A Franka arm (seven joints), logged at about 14 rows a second.
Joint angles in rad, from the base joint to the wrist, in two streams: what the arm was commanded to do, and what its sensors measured. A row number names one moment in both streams.
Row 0, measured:
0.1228, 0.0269, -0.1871, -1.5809, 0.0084, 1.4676, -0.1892
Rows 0 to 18, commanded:
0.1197, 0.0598, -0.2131, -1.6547, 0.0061, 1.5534, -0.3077
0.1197, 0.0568, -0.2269, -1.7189, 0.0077, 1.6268, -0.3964
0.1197, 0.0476, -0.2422, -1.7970, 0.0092, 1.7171, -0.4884
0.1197, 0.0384, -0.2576, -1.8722, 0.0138, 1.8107, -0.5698
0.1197, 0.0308, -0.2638, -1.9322, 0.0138, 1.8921, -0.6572
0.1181, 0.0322, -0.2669, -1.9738, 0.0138, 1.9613, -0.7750
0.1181, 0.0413, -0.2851, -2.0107, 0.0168, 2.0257, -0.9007
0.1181, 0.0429, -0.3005, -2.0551, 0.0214, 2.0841, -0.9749
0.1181, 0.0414, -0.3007, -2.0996, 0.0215, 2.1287, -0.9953
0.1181, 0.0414, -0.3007, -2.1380, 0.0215, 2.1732, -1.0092
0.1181, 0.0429, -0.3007, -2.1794, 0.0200, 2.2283, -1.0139
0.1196, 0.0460, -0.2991, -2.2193, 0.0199, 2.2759, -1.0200
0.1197, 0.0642, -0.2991, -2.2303, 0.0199, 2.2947, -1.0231
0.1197, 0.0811, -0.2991, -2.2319, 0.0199, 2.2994, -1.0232
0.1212, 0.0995, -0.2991, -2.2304, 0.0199, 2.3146, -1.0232
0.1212, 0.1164, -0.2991, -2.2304, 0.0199, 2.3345, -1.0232
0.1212, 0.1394, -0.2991, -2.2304, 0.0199, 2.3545, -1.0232
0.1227, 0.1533, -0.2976, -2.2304, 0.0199, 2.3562, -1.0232
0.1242, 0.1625, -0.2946, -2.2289, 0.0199, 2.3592, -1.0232
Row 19, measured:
0.1192, 0.1374, -0.2951, -2.2320, 0.0109, 2.3351, -1.0018
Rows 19 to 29, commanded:
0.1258, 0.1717, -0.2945, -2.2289, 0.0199, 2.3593, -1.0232
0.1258, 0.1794, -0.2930, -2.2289, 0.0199, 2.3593, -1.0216
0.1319, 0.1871, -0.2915, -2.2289, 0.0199, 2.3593, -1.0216
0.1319, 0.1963, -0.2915, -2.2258, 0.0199, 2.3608, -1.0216
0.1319, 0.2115, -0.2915, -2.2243, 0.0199, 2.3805, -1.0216
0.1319, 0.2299, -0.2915, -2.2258, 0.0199, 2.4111, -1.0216
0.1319, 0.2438, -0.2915, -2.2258, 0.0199, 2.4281, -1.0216
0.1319, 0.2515, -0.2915, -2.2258, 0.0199, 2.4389, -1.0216
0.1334, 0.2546, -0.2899, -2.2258, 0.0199, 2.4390, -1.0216
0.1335, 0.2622, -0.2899, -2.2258, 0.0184, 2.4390, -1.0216
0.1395, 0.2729, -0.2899, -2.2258, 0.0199, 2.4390, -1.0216
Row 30, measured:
0.1250, 0.2550, -0.2838, -2.2320, 0.0109, 2.4244, -1.0028
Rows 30 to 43, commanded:
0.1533, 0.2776, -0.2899, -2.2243, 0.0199, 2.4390, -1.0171
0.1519, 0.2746, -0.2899, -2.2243, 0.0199, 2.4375, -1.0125
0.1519, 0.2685, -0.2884, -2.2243, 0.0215, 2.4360, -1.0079
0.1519, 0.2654, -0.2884, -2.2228, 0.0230, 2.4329, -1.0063
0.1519, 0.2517, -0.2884, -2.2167, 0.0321, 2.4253, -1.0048
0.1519, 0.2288, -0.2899, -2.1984, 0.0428, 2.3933, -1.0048
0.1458, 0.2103, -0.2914, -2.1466, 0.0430, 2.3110, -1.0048
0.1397, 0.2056, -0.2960, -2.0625, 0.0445, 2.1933, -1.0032
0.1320, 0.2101, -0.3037, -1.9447, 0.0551, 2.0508, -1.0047
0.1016, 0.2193, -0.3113, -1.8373, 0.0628, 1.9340, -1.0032
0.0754, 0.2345, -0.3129, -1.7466, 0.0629, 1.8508, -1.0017
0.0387, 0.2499, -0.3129, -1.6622, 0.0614, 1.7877, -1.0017
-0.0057, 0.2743, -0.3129, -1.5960, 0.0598, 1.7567, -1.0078
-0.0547, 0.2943, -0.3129, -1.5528, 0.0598, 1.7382, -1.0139
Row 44, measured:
0.0270, 0.2143, -0.3143, -1.6810, 0.0427, 1.7986, -0.9969
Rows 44 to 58, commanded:
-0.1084, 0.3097, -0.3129, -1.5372, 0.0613, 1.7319, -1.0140
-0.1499, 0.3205, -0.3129, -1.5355, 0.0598, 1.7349, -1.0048
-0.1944, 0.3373, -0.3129, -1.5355, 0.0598, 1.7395, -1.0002
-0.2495, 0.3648, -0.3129, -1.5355, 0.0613, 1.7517, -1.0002
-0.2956, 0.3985, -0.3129, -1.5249, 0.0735, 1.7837, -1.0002
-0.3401, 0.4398, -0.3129, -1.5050, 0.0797, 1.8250, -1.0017
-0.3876, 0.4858, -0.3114, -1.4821, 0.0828, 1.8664, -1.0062
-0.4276, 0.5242, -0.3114, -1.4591, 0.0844, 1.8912, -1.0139
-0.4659, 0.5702, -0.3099, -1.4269, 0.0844, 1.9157, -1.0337
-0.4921, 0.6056, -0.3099, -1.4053, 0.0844, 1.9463, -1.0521
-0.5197, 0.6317, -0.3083, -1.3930, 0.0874, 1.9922, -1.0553
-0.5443, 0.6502, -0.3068, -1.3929, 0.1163, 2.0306, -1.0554
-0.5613, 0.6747, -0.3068, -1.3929, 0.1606, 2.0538, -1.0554
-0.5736, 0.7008, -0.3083, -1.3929, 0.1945, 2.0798, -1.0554
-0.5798, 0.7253, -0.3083, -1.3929, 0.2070, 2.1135, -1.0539
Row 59, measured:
-0.5569, 0.6703, -0.3181, -1.4358, 0.1649, 2.0808, -1.0414
